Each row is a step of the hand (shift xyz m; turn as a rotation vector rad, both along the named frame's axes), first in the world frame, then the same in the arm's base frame.
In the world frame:
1: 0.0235 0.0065 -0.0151 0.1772 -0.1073 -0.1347
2: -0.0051 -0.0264 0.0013 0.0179 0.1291 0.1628
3: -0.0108 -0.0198 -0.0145 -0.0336 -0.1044 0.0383
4: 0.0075 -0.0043 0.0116 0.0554 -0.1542 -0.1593
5: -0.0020 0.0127 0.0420 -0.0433 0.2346 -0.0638
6: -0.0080 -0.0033 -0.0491 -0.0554 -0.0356 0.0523
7: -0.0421 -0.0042 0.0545 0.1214 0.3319 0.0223
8: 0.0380 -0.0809 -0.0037 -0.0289 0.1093 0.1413
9: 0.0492 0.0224 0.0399 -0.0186 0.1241 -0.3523
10: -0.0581 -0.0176 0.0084 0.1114 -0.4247 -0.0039
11: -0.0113 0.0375 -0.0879 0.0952 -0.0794 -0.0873
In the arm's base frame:
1: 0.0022 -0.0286 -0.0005 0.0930 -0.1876 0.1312
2: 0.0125 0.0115 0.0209 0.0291 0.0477 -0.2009
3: -0.0035 0.0050 0.0261 0.0599 0.0750 0.0655
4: 0.0135 0.0021 -0.0049 0.0316 -0.0958 0.2050
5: 0.0151 0.0227 -0.0344 -0.1943 -0.0638 -0.1384
6: -0.0304 -0.0215 0.0331 0.0156 0.0823 0.0072
7: 0.0072 0.0653 -0.0212 -0.1009 -0.1659 -0.2961
8: 0.0667 -0.0108 0.0587 -0.0002 0.0764 -0.1640
9: 0.0396 -0.0205 -0.0503 -0.2782 -0.2223 0.1144
10: -0.0207 0.0543 0.0196 0.3051 0.0206 0.3151
11: -0.0771 -0.0520 0.0246 0.0539 -0.1039 0.0964

